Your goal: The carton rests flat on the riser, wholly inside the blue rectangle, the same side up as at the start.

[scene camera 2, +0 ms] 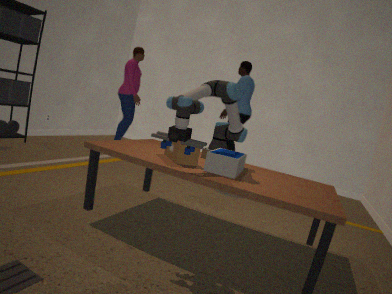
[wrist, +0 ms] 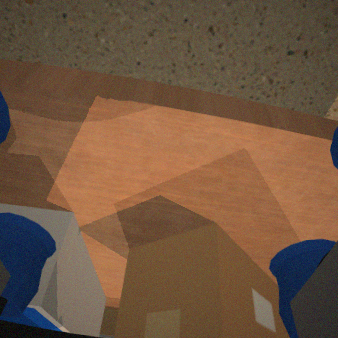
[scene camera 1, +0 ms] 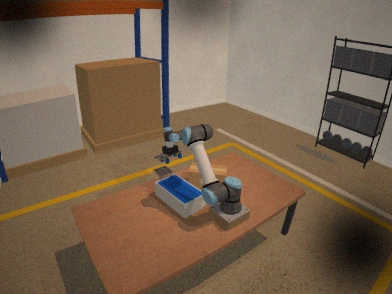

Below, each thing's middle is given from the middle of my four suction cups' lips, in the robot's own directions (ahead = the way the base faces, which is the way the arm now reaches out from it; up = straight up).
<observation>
Now: suction cup 380 mm past the riser (scene camera 1: 186, 199), 220 mm to the right of it and 70 mm above it.
</observation>
